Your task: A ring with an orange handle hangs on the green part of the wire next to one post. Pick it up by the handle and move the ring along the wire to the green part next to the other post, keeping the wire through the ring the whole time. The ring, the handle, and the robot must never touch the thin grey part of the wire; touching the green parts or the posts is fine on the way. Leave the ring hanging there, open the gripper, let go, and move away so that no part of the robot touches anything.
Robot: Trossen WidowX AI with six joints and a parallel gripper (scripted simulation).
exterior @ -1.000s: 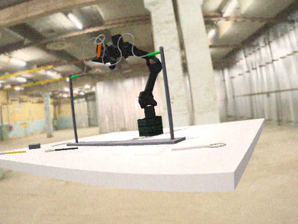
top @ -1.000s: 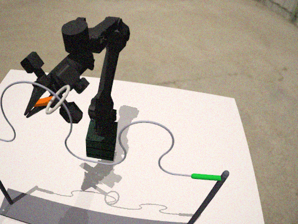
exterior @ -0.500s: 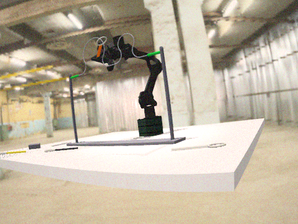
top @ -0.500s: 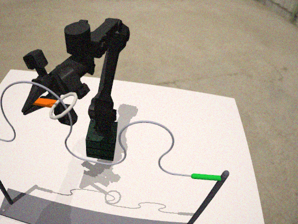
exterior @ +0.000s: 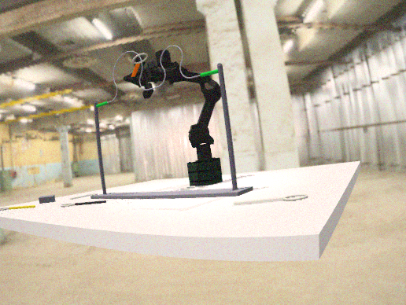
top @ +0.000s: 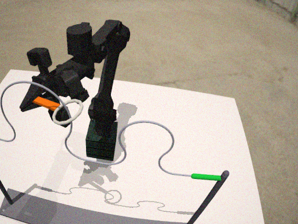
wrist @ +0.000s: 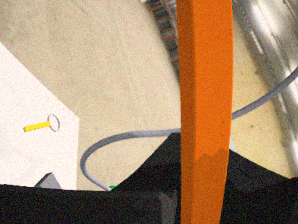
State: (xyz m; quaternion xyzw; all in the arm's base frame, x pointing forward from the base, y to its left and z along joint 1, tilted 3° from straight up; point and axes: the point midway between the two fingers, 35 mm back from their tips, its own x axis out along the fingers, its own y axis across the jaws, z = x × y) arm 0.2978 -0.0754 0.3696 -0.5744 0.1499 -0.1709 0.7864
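The orange-handled ring is 8 cm to the left of my gripper tip and 3 cm above it. Round my gripper tip: grey block: 45 cm below, 36 cm to the right, 22 cm ahead; pale ring tool: 65 cm to the left, 46 cm below, 16 cm ahead; yellow-handled ring tool: 46 cm below, 43 cm ahead, 30 cm to the right.
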